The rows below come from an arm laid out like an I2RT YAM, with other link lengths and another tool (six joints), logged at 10 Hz.
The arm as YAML. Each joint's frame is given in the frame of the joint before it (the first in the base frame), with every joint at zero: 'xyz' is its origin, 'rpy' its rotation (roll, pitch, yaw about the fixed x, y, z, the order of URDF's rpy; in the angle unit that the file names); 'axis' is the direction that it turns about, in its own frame. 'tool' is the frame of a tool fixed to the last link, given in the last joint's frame.
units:
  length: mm
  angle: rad
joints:
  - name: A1
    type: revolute
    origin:
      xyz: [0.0, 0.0, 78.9]
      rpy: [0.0, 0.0, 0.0]
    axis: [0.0, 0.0, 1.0]
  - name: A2
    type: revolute
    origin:
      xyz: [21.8, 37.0, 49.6]
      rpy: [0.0, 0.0, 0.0]
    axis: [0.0, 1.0, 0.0]
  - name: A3
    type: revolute
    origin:
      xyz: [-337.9, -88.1, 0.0]
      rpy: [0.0, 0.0, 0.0]
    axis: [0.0, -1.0, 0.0]
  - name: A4
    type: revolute
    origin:
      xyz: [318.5, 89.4, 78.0]
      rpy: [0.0, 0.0, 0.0]
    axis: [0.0, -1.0, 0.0]
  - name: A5
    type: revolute
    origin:
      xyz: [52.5, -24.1, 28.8]
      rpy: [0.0, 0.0, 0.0]
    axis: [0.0, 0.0, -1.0]
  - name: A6
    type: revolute
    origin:
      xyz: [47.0, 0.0, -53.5]
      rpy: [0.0, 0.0, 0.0]
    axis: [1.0, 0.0, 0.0]
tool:
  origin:
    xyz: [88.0, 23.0, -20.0]
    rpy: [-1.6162, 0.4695, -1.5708]
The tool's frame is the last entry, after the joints.
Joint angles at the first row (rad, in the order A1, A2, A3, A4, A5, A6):
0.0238 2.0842 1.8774 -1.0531 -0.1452 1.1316
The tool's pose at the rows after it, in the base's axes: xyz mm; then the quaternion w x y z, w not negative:
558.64 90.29 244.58 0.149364 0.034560 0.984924 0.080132
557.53 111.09 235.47 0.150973 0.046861 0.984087 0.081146
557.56 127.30 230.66 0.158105 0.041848 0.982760 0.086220
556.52 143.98 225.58 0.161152 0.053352 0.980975 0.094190
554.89 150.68 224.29 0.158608 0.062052 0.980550 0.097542
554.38 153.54 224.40 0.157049 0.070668 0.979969 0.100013
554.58 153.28 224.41 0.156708 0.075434 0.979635 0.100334
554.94 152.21 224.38 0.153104 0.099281 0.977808 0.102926
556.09 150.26 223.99 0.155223 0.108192 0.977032 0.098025
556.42 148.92 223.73 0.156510 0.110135 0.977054 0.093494
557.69 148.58 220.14 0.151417 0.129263 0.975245 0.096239
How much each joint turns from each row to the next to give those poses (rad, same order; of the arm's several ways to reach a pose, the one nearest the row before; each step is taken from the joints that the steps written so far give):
0.0458 0.0000 -0.0316 0.0306 0.0634 0.1290
0.0424 0.0000 -0.0286 0.0354 0.0152 0.0652
0.0290 0.0000 -0.0180 0.0359 0.0004 0.0199
0.0309 0.0000 -0.0187 0.0305 0.0000 0.0549
0.0129 0.0000 -0.0042 0.0019 -0.0004 0.0305
0.0057 0.0000 0.0000 -0.0011 -0.0007 0.0233
0.0000 0.0000 0.0000 -0.0004 0.0007 0.0095
0.0001 0.0000 0.0000 -0.0050 0.0008 0.0481
0.0000 0.0004 0.0000 0.0016 0.0133 0.0160
0.0000 0.0000 0.0001 -0.0004 0.0100 0.0023
-0.0001 0.0068 -0.0001 -0.0012 -0.0023 0.0389

